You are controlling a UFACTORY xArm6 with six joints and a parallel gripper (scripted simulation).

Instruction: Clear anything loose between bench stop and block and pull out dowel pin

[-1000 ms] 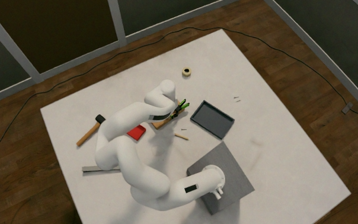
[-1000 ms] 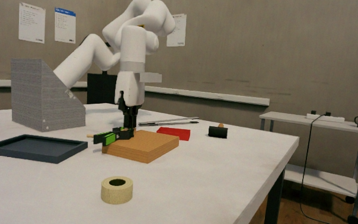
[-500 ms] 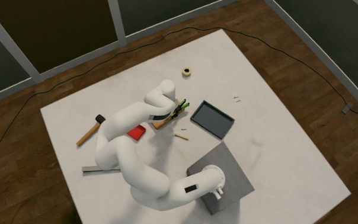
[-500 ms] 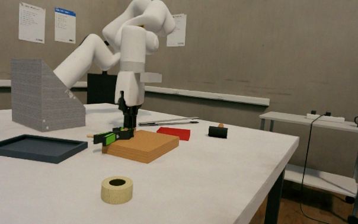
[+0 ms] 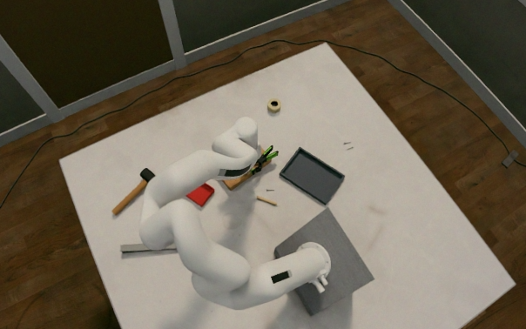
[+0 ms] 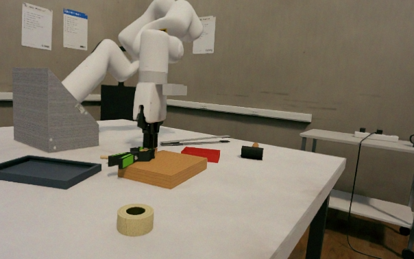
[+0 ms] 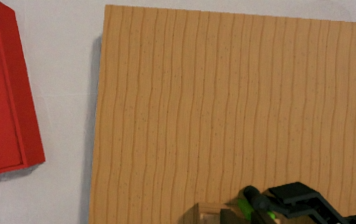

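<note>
Now: hand 20 mm above the dowel pin. From my hand the other things lie so: loose dowel (130 mm behind, 10 mm to the right, 70 mm below); small wooden block (40 mm below); red tray (40 mm ahead, 200 mm to the left, 70 mm below).
</note>
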